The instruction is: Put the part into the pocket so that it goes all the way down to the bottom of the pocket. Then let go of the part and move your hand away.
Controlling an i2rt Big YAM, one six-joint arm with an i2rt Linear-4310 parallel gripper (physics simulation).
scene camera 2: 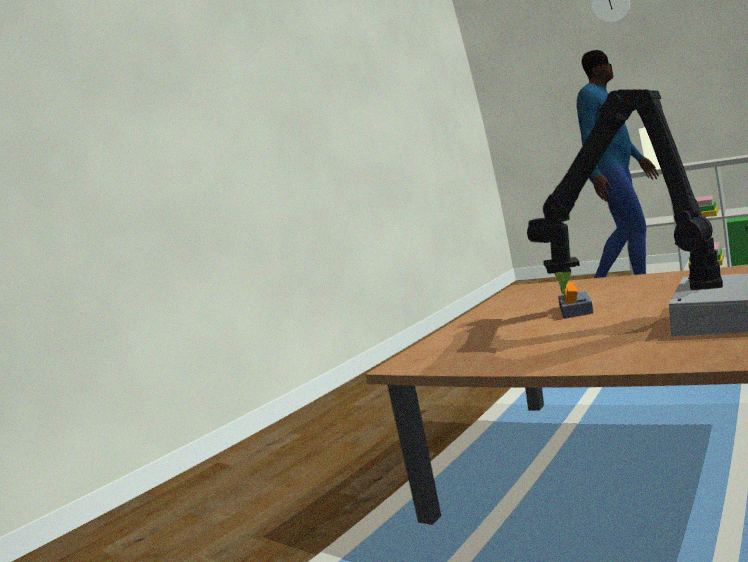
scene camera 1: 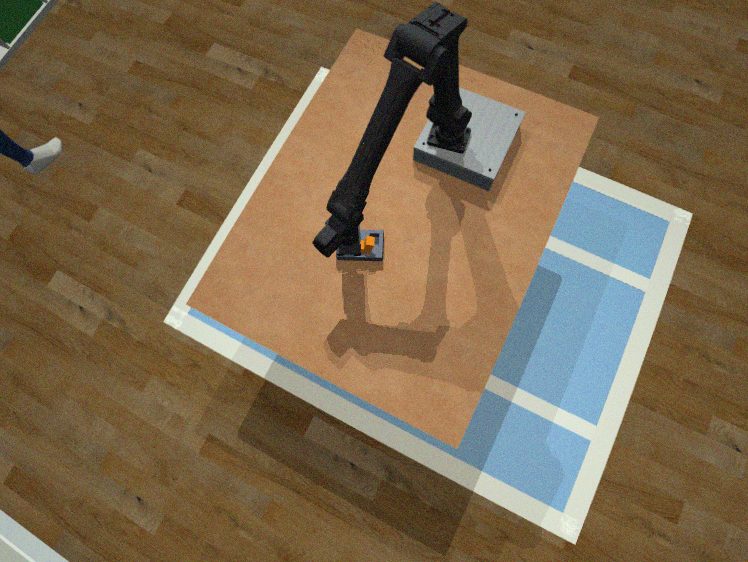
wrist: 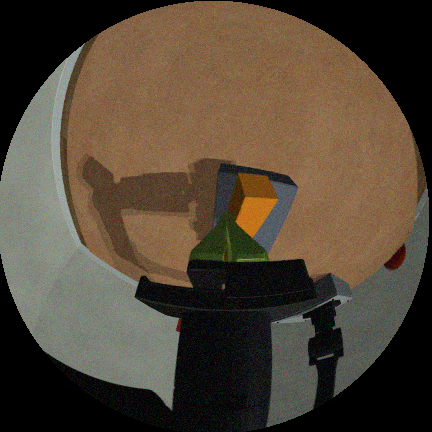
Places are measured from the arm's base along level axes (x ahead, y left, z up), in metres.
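Pixels of known places: gripper, between the fingertips: (scene camera 2: 563, 293) (scene camera 1: 349, 251) (wrist: 225, 216); arm's base, origin of its link: (scene camera 2: 705, 283) (scene camera 1: 448, 137) (wrist: 321, 307).
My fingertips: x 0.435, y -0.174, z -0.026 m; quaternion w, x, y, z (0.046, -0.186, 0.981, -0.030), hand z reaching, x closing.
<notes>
For each thing: its top centre in the pictures, then the offset to it from my fingertips. Level surfaces: height alone.
- orange part, centre of its top: (wrist: 244, 247) (scene camera 2: 569, 283) (scene camera 1: 353, 240) dx -0.024, dy +0.005, dz +0.030 m
- grey-blue pocket block, centre of its top: (wrist: 246, 229) (scene camera 2: 574, 298) (scene camera 1: 359, 243) dx -0.037, dy +0.017, dz -0.013 m
- brown table, height of its surface: dz -0.049 m
The orange part (scene camera 1: 369, 242) (scene camera 2: 570, 292) (wrist: 259, 211) sits at the grey-blue pocket block (scene camera 1: 380, 248) (scene camera 2: 577, 308) (wrist: 283, 212). It sticks up well above the block's top and looks tilted; its lower end is hidden, so I cannot tell how deep it reaches. A dark stretch of pocket shows beside it in the scene camera 1 view. My gripper (scene camera 2: 565, 292) (wrist: 225, 216) has green fingers, which are shut with nothing between them. They point down right beside the part, over the block; whether they touch the part is unclear. The arm hides the fingertips in the scene camera 1 view.
The block stands on the brown table (scene camera 1: 272, 241) (scene camera 2: 459, 362). The arm's grey base plate (scene camera 1: 492, 129) (scene camera 2: 707, 317) is farther back on the table. Arm shadows fall across the table top. A person (scene camera 2: 613, 151) stands beyond the table, near a shelf unit.
</notes>
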